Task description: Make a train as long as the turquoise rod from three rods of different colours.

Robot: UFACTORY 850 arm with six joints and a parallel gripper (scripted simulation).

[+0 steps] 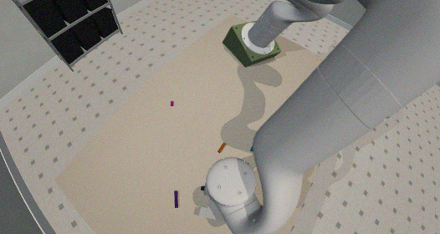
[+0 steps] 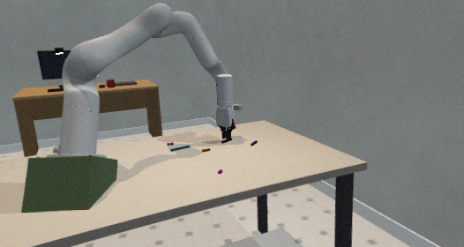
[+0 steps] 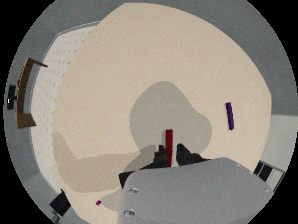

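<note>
Right now the red rod is 3 cm below my hand. Round my hand: purple rod: 12 cm to the right, 9 cm ahead, 3 cm below; then turquoise rod: 25 cm behind, 3 cm to the left, 3 cm below; then orange rod: 16 cm behind, 7 cm to the right, 3 cm below.
</note>
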